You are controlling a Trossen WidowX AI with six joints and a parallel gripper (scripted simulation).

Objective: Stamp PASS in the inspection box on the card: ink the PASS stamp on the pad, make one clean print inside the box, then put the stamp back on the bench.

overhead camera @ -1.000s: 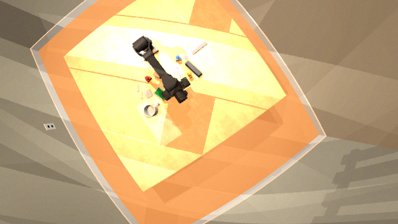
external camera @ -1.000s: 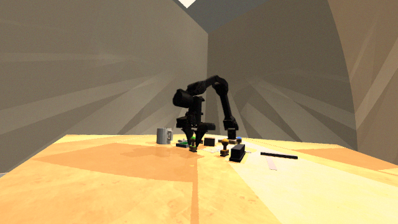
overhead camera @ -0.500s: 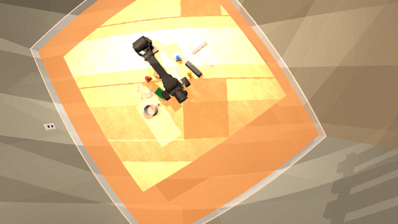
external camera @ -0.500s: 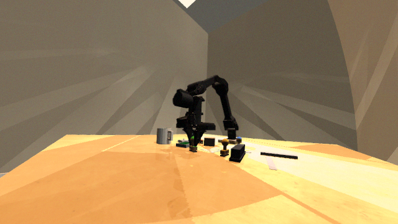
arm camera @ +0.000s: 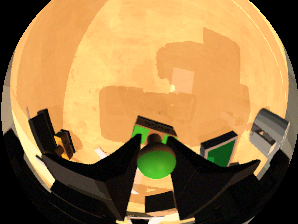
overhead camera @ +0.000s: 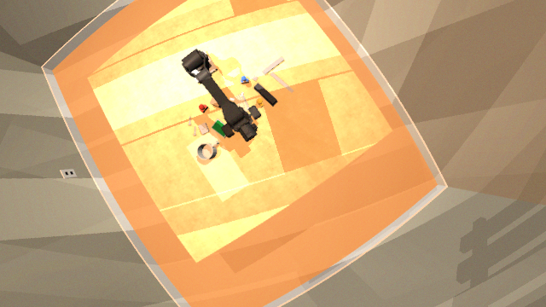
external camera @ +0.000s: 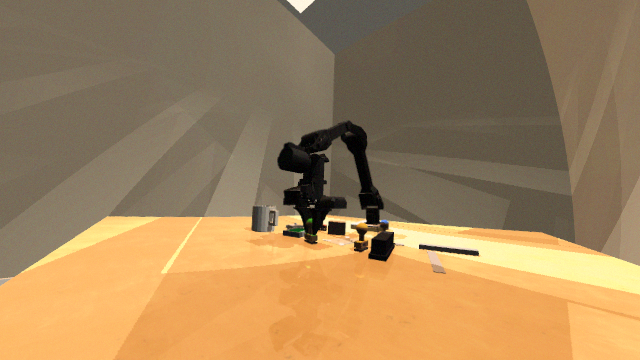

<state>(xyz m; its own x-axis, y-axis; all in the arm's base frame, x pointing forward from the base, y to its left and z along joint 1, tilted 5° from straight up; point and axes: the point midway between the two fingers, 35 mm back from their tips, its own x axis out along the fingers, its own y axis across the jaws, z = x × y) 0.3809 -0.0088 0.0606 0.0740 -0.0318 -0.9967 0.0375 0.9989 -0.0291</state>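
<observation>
My gripper tip is 110 mm to the left of the green ink pad, 50 mm past it and 20 mm above it. From my gripper tip the other things lie so: orange-knobbed stamp (130 mm to the left, 40 mm behind); then green-knobbed stamp (right at my gripper tip); then pale card (100 mm behind, 50 mm to the left, 30 mm below).
</observation>
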